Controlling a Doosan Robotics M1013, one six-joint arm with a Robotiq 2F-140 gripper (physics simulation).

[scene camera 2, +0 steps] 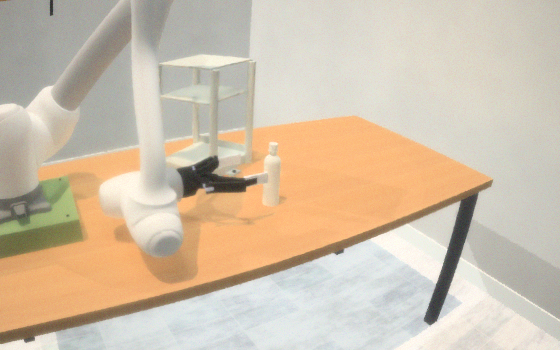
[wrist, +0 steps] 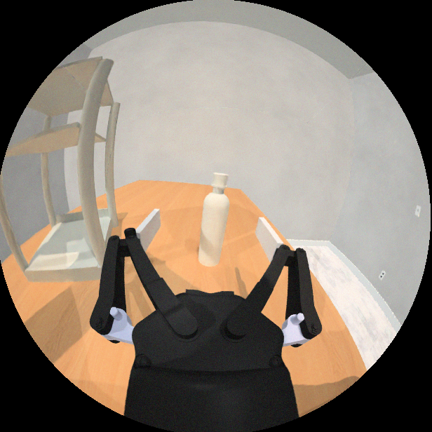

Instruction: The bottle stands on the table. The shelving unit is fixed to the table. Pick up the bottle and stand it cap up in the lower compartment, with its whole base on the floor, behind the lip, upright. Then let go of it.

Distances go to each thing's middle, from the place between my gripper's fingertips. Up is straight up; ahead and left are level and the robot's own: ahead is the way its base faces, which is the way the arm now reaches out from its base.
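Labels:
The pale shelving unit (scene camera 2: 199, 94) is 32 cm to the left of my hand, 4 cm ahead of it and 6 cm above it. My hand is 3 cm above the cream bottle (scene camera 2: 272, 163), 2 cm to the left of it and 5 cm short of it.

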